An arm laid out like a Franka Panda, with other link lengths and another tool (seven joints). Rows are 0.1 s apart.
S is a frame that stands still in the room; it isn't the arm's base.
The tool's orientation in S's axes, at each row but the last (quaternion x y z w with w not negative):
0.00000 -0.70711 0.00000 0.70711
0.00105 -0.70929 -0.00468 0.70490
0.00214 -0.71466 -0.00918 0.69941
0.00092 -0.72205 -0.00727 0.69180
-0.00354 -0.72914 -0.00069 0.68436
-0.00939 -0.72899 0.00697 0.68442
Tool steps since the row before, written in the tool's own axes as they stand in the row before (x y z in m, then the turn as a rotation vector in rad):
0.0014 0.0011 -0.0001 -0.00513 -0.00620 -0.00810
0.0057 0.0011 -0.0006 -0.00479 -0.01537 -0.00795
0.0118 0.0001 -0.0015 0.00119 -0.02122 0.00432
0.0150 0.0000 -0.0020 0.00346 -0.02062 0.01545
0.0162 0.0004 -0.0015 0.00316 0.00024 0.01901
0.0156 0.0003 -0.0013 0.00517 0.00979 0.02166
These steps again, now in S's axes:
0.0001 0.0011 0.0014 0.00810 -0.00620 -0.00513
0.0006 0.0011 0.0057 0.00790 -0.01537 -0.00487
0.0012 -0.0001 0.0118 -0.00455 -0.02119 0.00075
0.0014 -0.0002 0.0151 -0.01576 -0.02051 0.00255
0.0005 0.0005 0.0163 -0.01917 0.00036 0.00195
0.0003 0.0007 0.0156 -0.02190 0.00997 0.00357

